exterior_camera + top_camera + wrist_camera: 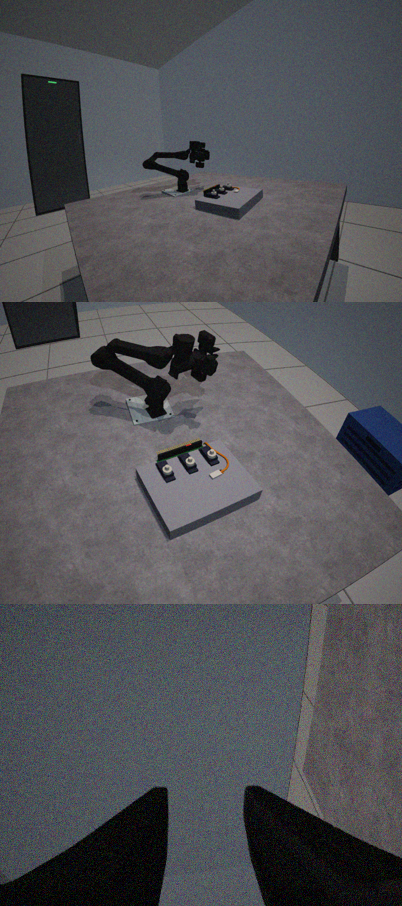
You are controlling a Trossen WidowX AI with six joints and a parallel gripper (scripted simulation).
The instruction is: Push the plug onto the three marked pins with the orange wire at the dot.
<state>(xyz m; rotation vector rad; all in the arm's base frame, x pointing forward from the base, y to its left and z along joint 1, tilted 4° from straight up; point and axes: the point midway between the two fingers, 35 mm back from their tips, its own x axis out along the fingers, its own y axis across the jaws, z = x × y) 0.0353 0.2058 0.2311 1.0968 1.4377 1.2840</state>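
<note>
The pale dot is 250 mm to the right of my gripper tip, 240 mm ahead of it and 170 mm below it. From my gripper tip the other things lie so: red band (250 mm to the right, 240 mm ahead, 170 mm below); grey holder block (390 mm ahead, 290 mm to the right, 220 mm below); pin row (280 mm to the right, 240 mm ahead, 180 mm below).
</note>
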